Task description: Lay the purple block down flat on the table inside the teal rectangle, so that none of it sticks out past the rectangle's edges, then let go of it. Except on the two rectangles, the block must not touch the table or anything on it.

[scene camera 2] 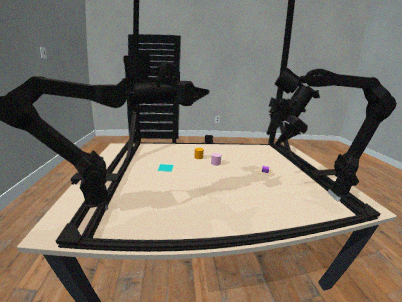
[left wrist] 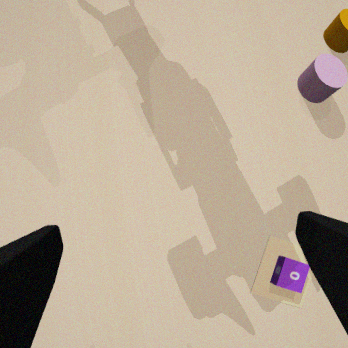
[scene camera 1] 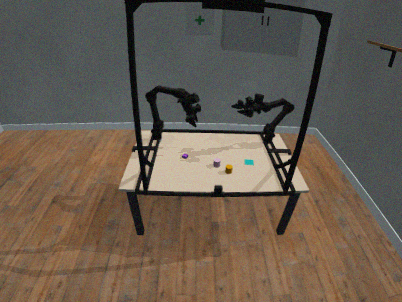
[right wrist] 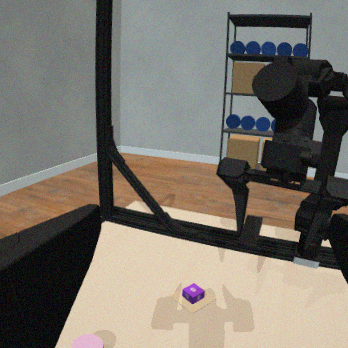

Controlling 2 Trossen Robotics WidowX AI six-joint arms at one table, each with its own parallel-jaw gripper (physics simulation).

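Frame: origin at the left arm's base, x ahead, y left, z up, level; millimetres.
Where they show: left gripper, fingertip midpoint: (scene camera 2: 272, 138) (left wrist: 180, 231) (scene camera 1: 196, 124) (right wrist: 270, 241); right gripper, fingertip midpoint: (scene camera 2: 201, 90) (scene camera 1: 234, 108) (right wrist: 218, 221); left arm's base at its link origin: (scene camera 2: 339, 192) (scene camera 1: 157, 138) (right wrist: 306, 252); right arm's base at its link origin: (scene camera 2: 96, 200) (scene camera 1: 268, 141).
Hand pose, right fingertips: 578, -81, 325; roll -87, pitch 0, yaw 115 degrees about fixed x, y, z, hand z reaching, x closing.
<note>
Each offset is from my right fingertips to the top centre of the thing, as dx, dy, dz. "spot": to the spot under its first point.
The small purple block @[-322, -128, -324] (scene camera 1: 185, 156) (scene camera 2: 265, 169) (left wrist: 295, 276) (right wrist: 193, 293) rests on a pale yellow rectangle @[spot: -319, -100, -343] (left wrist: 262, 272) (right wrist: 206, 303). The teal rectangle @[spot: +138, -137, -343] (scene camera 1: 249, 162) (scene camera 2: 165, 168) lies flat with nothing on it, on the other side of the table; it does not show in the wrist views. My left gripper (scene camera 1: 194, 122) (left wrist: 180, 231) is open and empty, pointing down above the table; in the left wrist view the block appears beside the right-hand finger, well below it. My right gripper (scene camera 1: 236, 109) (scene camera 2: 208, 92) (right wrist: 218, 221) is open and empty, held high and roughly level.
A pink cylinder @[-95, -198, -298] (scene camera 1: 217, 163) (scene camera 2: 216, 159) (left wrist: 322, 79) (right wrist: 88, 342) and an orange cylinder @[-14, -260, -299] (scene camera 1: 229, 169) (scene camera 2: 199, 153) (left wrist: 338, 36) stand between the block and the teal rectangle. A black frame (scene camera 1: 135, 95) (right wrist: 104, 100) with uprights and rails surrounds the table.
</note>
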